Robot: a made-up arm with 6 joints. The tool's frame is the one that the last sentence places.
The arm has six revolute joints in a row. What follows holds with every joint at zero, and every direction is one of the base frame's. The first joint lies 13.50 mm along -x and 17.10 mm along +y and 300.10 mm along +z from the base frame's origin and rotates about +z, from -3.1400 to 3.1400 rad. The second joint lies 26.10 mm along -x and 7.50 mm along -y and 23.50 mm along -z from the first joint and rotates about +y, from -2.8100 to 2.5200 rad. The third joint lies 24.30 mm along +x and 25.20 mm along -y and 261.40 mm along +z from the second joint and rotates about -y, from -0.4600 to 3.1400 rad. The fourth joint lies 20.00 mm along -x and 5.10 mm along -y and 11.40 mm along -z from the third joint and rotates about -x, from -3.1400 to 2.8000 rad. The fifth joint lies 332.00 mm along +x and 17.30 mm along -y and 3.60 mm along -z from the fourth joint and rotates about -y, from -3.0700 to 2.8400 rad. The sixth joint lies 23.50 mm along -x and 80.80 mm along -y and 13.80 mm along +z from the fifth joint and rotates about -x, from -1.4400 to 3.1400 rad. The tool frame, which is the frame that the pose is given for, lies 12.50 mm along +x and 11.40 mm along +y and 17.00 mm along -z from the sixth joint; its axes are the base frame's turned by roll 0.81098, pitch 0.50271 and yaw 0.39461 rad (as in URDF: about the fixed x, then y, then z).
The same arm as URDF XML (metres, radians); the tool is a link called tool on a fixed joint. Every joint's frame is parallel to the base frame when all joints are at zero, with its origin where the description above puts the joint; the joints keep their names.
<robot name="arm">
  <link name="base"/>
  <link name="link1"/>
  <link name="link2"/>
  <link name="link3"/>
  <link name="link4"/>
  <link name="link5"/>
  <link name="link6"/>
  <link name="tool"/>
  <joint name="joint 1" type="revolute">
    <parent link="base"/>
    <child link="link1"/>
    <origin xyz="-0.0135 0.0171 0.3001" rpy="0.0000 0.0000 0.0000"/>
    <axis xyz="0 0 1"/>
    <limit lower="-3.1400" upper="3.1400"/>
  </joint>
  <joint name="joint 2" type="revolute">
    <parent link="link1"/>
    <child link="link2"/>
    <origin xyz="-0.0261 -0.0075 -0.0235" rpy="0.0000 0.0000 0.0000"/>
    <axis xyz="0 1 0"/>
    <limit lower="-2.8100" upper="2.5200"/>
  </joint>
  <joint name="joint 3" type="revolute">
    <parent link="link2"/>
    <child link="link3"/>
    <origin xyz="0.0243 -0.0252 0.2614" rpy="0.0000 0.0000 0.0000"/>
    <axis xyz="0 -1 0"/>
    <limit lower="-0.4600" upper="3.1400"/>
  </joint>
  <joint name="joint 4" type="revolute">
    <parent link="link3"/>
    <child link="link4"/>
    <origin xyz="-0.0200 -0.0051 -0.0114" rpy="0.0000 0.0000 0.0000"/>
    <axis xyz="-1 0 0"/>
    <limit lower="-3.1400" upper="2.8000"/>
  </joint>
  <joint name="joint 5" type="revolute">
    <parent link="link4"/>
    <child link="link5"/>
    <origin xyz="0.3320 -0.0173 -0.0036" rpy="0.0000 0.0000 0.0000"/>
    <axis xyz="0 -1 0"/>
    <limit lower="-3.0700" upper="2.8400"/>
  </joint>
  <joint name="joint 6" type="revolute">
    <parent link="link5"/>
    <child link="link6"/>
    <origin xyz="-0.0235 -0.0808 0.0138" rpy="0.0000 0.0000 0.0000"/>
    <axis xyz="-1 0 0"/>
    <limit lower="-1.4400" upper="3.1400"/>
  </joint>
  <joint name="tool_joint" type="fixed">
    <parent link="link6"/>
    <child link="tool"/>
    <origin xyz="0.0125 0.0114 -0.0170" rpy="0.8110 0.5027 0.3946"/>
  </joint>
</robot>

